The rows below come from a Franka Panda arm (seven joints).
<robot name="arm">
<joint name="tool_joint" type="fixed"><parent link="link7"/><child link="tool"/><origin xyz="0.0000 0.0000 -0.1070" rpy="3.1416 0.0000 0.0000"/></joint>
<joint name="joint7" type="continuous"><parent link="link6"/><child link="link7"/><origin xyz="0.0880 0.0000 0.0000"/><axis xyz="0 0 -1"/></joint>
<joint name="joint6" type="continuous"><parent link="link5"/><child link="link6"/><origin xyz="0.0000 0.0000 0.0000"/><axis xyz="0 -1 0"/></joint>
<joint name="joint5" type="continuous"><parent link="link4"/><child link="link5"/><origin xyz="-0.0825 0.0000 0.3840"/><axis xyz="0 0 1"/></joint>
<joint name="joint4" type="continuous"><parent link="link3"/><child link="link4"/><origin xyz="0.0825 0.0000 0.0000"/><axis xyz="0 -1 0"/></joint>
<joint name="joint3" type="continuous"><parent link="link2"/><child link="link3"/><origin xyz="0.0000 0.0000 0.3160"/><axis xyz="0 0 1"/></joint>
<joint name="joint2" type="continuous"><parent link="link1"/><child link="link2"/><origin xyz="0.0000 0.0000 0.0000"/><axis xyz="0 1 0"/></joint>
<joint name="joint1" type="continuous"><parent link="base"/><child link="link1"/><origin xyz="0.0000 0.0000 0.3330"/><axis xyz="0 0 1"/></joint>
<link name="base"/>
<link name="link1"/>
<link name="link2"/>
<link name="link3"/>
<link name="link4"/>
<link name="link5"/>
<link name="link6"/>
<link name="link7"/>
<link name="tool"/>
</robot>
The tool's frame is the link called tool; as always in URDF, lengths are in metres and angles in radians. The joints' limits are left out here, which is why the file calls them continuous.
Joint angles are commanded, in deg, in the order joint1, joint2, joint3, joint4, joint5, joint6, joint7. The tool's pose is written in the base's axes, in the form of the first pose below.
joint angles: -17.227 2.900 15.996 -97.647 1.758 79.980 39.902
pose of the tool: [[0.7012, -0.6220, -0.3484, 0.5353], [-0.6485, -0.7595, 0.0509, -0.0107], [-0.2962, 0.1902, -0.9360, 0.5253], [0, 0, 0, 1]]
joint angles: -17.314 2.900 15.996 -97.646 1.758 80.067 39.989
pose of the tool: [[0.6997, -0.6246, -0.3468, 0.5355], [-0.6507, -0.7576, 0.0514, -0.0115], [-0.2948, 0.1897, -0.9365, 0.5254], [0, 0, 0, 1]]
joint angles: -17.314 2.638 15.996 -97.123 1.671 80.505 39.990
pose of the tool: [[0.7056, -0.6286, -0.3270, 0.5367], [-0.6518, -0.7568, 0.0484, -0.0115], [-0.2779, 0.1790, -0.9438, 0.5321], [0, 0, 0, 1]]
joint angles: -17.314 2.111 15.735 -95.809 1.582 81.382 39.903
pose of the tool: [[0.7154, -0.6392, -0.2821, 0.5392], [-0.6558, -0.7536, 0.0447, -0.0138], [-0.2412, 0.1530, -0.9583, 0.5477], [0, 0, 0, 1]]
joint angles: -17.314 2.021 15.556 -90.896 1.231 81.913 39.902
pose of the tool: [[0.7325, -0.6541, -0.1886, 0.5467], [-0.6604, -0.7500, 0.0364, -0.0167], [-0.1652, 0.0979, -0.9814, 0.5877], [0, 0, 0, 1]]
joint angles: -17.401 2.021 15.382 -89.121 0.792 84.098 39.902
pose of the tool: [[0.7382, -0.6637, -0.1205, 0.5527], [-0.6659, -0.7456, 0.0273, -0.0205], [-0.1080, 0.0601, -0.9923, 0.6045], [0, 0, 0, 1]]
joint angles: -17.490 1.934 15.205 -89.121 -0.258 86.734 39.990
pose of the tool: [[0.7378, -0.6710, -0.0739, 0.5574], [-0.6724, -0.7402, 0.0073, -0.0253], [-0.0596, 0.0443, -0.9972, 0.6088], [0, 0, 0, 1]]
